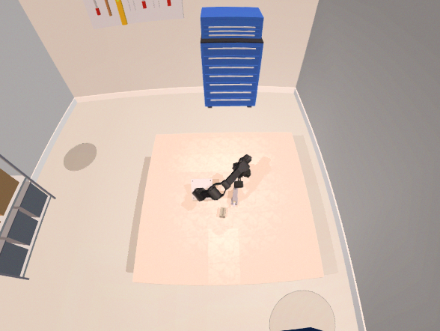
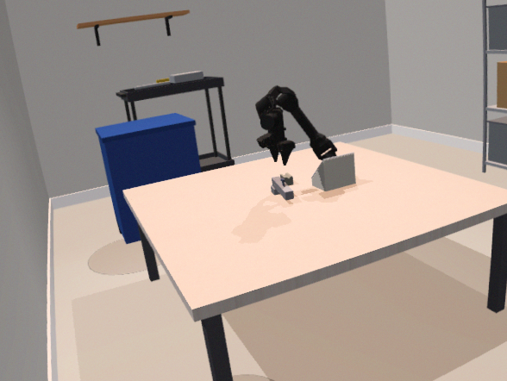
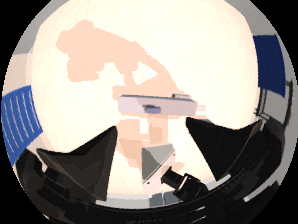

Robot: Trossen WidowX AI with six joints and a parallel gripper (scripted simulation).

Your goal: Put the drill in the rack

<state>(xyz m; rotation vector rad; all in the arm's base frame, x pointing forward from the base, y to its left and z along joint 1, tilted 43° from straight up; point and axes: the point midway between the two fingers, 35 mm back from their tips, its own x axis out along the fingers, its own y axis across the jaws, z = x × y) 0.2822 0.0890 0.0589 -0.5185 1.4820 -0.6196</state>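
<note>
Right now the yellow drill is 110 mm below my gripper tip, 90 mm to the right of it and 20 mm behind it. The rest, counted from my gripper tip: dark key: 100 mm below, 10 mm to the right, 10 mm behind.
</note>
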